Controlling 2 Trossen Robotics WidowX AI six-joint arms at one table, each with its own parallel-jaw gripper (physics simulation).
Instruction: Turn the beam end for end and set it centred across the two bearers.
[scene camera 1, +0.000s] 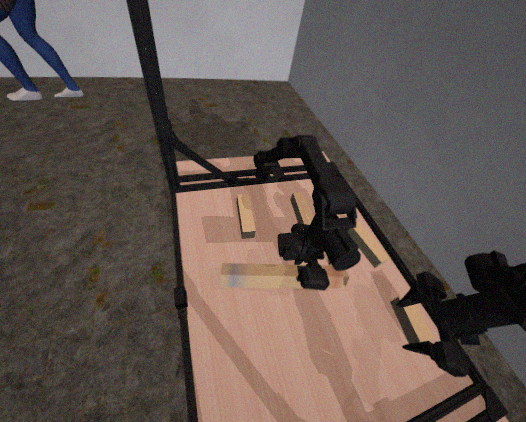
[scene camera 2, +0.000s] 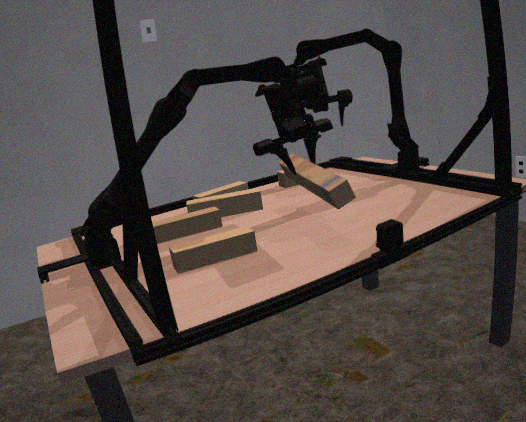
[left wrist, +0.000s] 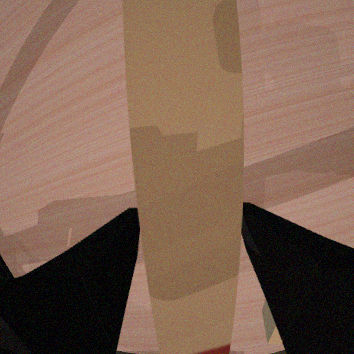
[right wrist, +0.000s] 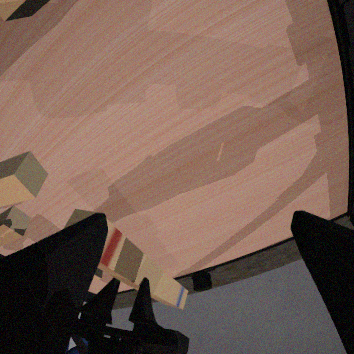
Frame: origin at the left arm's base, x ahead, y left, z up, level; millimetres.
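Seen in the pictures: left gripper, between the fingertips: (scene camera 1: 297, 272) (scene camera 2: 304, 171) (left wrist: 189, 214) (right wrist: 131, 276); right gripper, between the fingertips: (scene camera 1: 400, 325) (right wrist: 201, 222); left arm's base, origin of its link: (scene camera 1: 262, 174) (scene camera 2: 104, 263); right arm's base, origin of its link: (scene camera 2: 409, 170).
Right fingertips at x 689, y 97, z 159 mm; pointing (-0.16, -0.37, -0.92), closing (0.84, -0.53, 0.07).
Offsets run from my right fingertips to a thing's top centre. Level surfaces: height alone.
The long pale wooden beam {dx -200, dy -190, dz -42 mm} (scene camera 1: 265, 276) (scene camera 2: 322, 180) (left wrist: 187, 100) (right wrist: 155, 275) has a red band near one end and a blue band near the other. The blue end lies to the left in scene camera 1. My left gripper (scene camera 1: 303, 264) (scene camera 2: 303, 167) (left wrist: 189, 214) is shut on the beam, nearer its red end, and holds it above the table. My right gripper (scene camera 1: 402, 325) (right wrist: 201, 222) is open and empty, apart from the beam. Shorter blocks include one {dx -480, dy -224, dz -134 mm} (scene camera 1: 246, 217) (scene camera 2: 215, 250), another {dx -457, dy -2, dz -134 mm} (scene camera 1: 301, 207) (scene camera 2: 187, 225) and a third {dx -274, dy +182, dz -134 mm} (scene camera 1: 369, 245). I cannot tell which two are the bearers.
Another block {dx -7, dy +170, dz -131 mm} (scene camera 1: 417, 322) (scene camera 2: 286, 179) lies near the far edge, by my right gripper in scene camera 1. A block {dx -319, dy +66, dz -128 mm} (scene camera 2: 225, 202) stands behind the front ones. A black frame rail (scene camera 2: 280, 302) borders the table {dz -178 mm} (scene camera 1: 240, 340), with a black box (scene camera 2: 389, 235) on it.
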